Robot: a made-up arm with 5 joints. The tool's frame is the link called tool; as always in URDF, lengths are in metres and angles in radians.
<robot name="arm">
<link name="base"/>
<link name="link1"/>
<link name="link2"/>
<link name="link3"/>
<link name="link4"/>
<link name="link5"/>
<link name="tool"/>
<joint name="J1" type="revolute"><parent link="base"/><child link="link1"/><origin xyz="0.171 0.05 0.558" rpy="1.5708 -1.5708 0"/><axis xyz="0 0 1"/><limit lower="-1.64" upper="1.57" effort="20" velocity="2.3"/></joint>
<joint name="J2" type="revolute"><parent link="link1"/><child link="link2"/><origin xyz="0.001 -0.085 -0.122" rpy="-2.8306 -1.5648 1.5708"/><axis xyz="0 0 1"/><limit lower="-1.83" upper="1.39" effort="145" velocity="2.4"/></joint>
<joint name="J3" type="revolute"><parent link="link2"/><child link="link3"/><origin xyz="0.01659 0.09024 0.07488" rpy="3.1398 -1.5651 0"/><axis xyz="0 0 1"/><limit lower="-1.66" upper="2.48" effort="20" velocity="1.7"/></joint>
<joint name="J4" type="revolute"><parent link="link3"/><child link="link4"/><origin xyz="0.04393 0.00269 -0.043" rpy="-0.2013 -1.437 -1.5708"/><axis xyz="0 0 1"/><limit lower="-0.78" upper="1.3" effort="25" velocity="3.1"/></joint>
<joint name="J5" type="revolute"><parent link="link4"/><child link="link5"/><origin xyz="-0.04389 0.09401 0.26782" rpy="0.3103 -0.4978 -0.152"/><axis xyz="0 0 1"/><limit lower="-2.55" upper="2.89" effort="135" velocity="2.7"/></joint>
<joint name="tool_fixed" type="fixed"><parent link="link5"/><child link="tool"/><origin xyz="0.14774 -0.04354 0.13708" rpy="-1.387 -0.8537 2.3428"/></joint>
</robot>
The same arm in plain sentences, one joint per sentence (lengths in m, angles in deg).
The arm has five revolute joints in a row. What follows holds with every joint at zero, and every direction is one of the base frame's.
Joint 1 is mounted 0.171 m along +x and 0.05 m along +y and 0.558 m along +z from the base frame's origin and turns about -y, from -93.97 to 89.95 deg.
Joint 2 is mounted 0.085 m along +x and 0.122 m along +y and 0.001 m along +z from joint 1 and turns about the direction (-0.952013, 0.0057, -0.306004), from -104.85 to 79.64 deg.
Joint 3 is mounted 0.099 m along -x and 0.016 m along -y and 0.063 m along +z from joint 2 and turns about -y, from -95.11 to 142.09 deg.
Joint 4 is mounted 0.041 m along -x and 0.043 m along +y and 0.016 m along -z from joint 3 and turns about the direction (0.106806, -0.130707, -0.985651), from -44.69 to 74.48 deg.
Joint 5 is mounted 0.063 m along -x and 0.011 m along +y and 0.28 m along -z from joint 4 and turns about the direction (0.34102, 0.375622, -0.86175), from -146.1 to 165.58 deg.
The tool frame, which is the frame that the pose is given for, is mounted 0.109 m along +x and 0.085 m along -y and 0.153 m along -z from joint 5; its axes are the base frame's turned by roll 57.74, pitch 41.76 and yaw 109.41 deg (as in URDF: about the fixed x, then y, then z).

